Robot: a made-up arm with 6 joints.
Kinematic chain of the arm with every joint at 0, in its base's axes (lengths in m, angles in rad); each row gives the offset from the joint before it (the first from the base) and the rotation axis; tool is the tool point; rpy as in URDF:
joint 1: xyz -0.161 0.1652 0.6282 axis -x
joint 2: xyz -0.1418 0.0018 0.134 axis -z
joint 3: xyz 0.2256 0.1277 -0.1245 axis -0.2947 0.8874 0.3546
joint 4: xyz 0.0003 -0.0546 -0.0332 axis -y
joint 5: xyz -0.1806 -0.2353 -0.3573 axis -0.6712 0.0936 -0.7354
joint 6: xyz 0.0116 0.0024 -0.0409 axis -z
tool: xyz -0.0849 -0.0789 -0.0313 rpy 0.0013 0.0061 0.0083
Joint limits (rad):
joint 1: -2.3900..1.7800
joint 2: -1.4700..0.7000
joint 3: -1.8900..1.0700
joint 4: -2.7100..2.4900
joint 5: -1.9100..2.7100
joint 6: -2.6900..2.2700
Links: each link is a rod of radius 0.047 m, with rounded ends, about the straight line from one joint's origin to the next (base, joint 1, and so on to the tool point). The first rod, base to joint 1, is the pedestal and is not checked.
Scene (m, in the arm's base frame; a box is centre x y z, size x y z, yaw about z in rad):
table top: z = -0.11
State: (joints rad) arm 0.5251 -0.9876 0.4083 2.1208 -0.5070 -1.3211
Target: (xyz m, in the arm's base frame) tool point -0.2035 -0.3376 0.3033
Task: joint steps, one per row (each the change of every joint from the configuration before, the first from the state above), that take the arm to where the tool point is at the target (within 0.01 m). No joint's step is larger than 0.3 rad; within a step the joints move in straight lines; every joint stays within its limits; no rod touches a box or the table.
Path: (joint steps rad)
1: 0.2510 -0.0965 0.1323 -0.1229 -0.2158 0.0619
2: 0.2510 -0.0965 0.1324 -0.1228 -0.2157 0.0619
3: 0.2509 -0.0964 0.1323 -0.1229 -0.2158 0.0619
4: 0.2510 -0.0965 0.1324 -0.1229 -0.2158 0.0619
5: 0.2510 -0.0965 0.1323 -0.1228 -0.2158 0.0619

